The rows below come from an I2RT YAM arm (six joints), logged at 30 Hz.
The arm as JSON. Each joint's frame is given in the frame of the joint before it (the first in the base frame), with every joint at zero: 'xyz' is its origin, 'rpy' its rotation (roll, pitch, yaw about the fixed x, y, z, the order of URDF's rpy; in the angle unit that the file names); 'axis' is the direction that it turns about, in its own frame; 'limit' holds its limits. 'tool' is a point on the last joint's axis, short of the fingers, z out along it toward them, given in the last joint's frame.
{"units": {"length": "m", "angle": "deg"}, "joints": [
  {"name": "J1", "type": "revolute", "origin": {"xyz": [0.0, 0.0, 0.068], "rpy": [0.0, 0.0, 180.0]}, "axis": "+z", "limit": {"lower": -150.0, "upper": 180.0}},
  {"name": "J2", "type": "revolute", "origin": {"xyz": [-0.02, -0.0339, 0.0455], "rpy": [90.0, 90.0, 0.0]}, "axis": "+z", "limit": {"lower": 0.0, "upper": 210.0}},
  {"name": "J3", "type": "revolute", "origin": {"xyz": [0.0, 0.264, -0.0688], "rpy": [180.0, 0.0, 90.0]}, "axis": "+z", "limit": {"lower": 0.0, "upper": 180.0}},
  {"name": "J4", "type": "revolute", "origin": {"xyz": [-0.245, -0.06, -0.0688], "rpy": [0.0, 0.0, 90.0]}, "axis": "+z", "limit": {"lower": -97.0, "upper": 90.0}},
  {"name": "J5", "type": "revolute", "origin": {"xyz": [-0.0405, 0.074, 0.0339], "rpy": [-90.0, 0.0, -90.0]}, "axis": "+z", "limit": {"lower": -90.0, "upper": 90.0}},
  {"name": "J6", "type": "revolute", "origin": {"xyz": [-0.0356, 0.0, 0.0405], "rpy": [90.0, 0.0, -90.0]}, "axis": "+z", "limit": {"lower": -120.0, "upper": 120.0}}
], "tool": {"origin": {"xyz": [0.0, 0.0, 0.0], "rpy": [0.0, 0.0, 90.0]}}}
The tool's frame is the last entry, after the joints.
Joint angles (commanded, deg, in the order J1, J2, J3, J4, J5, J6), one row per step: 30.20, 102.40, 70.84, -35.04, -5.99, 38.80; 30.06, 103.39, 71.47, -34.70, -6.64, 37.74; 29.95, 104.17, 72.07, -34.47, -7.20, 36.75; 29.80, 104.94, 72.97, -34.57, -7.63, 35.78; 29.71, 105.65, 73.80, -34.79, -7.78, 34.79; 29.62, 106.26, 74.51, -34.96, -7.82, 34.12; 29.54, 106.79, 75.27, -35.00, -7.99, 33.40; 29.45, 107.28, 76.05, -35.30, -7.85, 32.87; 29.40, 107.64, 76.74, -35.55, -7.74, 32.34; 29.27, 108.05, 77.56, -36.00, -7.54, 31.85; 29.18, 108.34, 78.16, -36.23, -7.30, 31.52; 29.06, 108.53, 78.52, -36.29, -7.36, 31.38; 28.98, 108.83, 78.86, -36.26, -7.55, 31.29; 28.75, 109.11, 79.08, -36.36, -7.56, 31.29; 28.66, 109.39, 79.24, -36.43, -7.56, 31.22; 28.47, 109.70, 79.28, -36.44, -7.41, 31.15; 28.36, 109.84, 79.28, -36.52, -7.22, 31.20; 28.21, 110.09, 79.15, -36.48, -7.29, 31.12; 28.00, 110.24, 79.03, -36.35, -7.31, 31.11
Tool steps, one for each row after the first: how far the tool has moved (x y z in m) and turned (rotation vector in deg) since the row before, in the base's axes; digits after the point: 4 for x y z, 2 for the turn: 0.0036, 0.0015, -0.0025, 0.20, 0.01, 1.09; 0.0031, 0.0014, -0.0015, 0.19, -0.08, 1.01; 0.0035, 0.0012, -0.0003, 0.09, -0.13, 0.90; 0.0030, 0.0011, -0.0004, -0.20, -0.15, 0.87; 0.0026, 0.0009, -0.0004, -0.19, -0.13, 0.54; 0.0028, 0.0011, 0.0004, 0.03, -0.31, 0.64; 0.0025, 0.0007, 0.0005, -0.26, -0.22, 0.34; 0.0021, 0.0007, 0.0009, -0.20, -0.28, 0.39; 0.0025, 0.0002, 0.0011, -0.32, -0.21, 0.24; 0.0020, 0.0002, 0.0009, -0.25, -0.28, 0.11; 0.0015, -0.0001, 0.0005, 0.06, -0.11, 0.03; 0.0015, 0.0003, -0.0002, 0.16, 0.00, 0.08; 0.0015, -0.0009, -0.0008, -0.07, 0.14, -0.23; 0.0009, -0.0002, -0.0011, -0.11, 0.15, -0.03; 0.0011, -0.0010, -0.0018, -0.27, 0.16, -0.19; 0.0005, -0.0007, -0.0010, -0.24, 0.13, -0.23; 0.0005, -0.0009, -0.0022, -0.13, 0.31, -0.05; 0.0007, -0.0012, -0.0015, -0.05, 0.13, -0.19
